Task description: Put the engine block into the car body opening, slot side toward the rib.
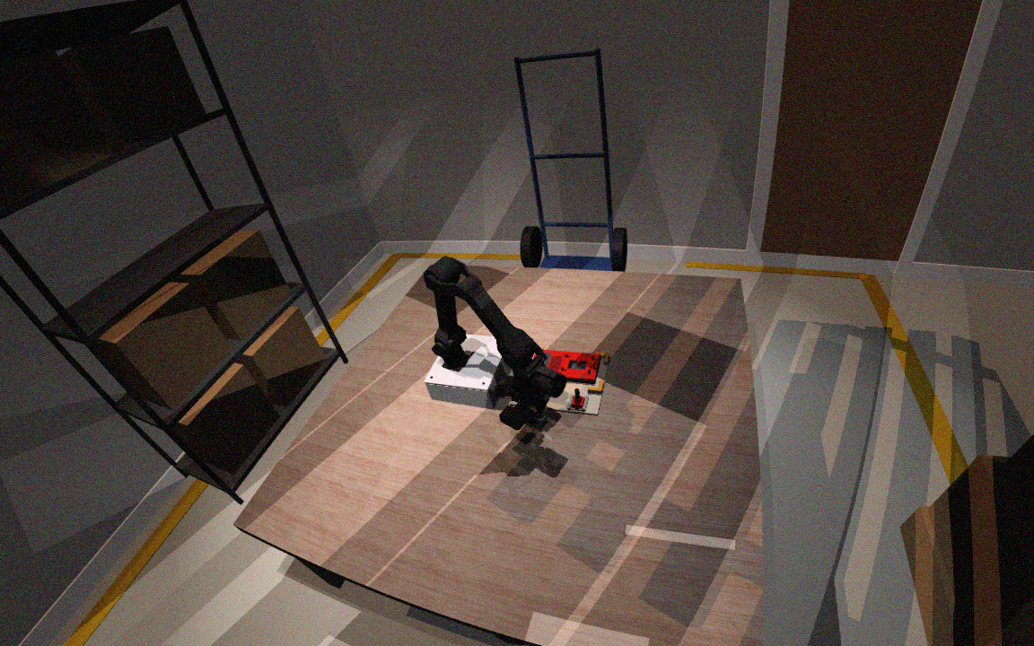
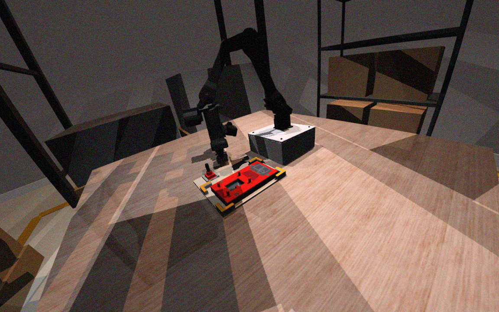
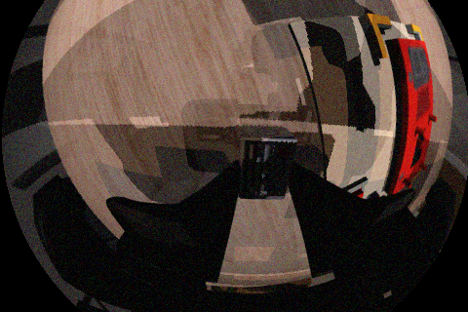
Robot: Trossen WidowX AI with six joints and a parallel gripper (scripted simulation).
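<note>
The dark post lies 80 mm ahead of my gripper tip, 100 mm to the left of it and 10 mm above it. The rest, counted from my gripper tip: grey engine block 10 mm below.
</note>
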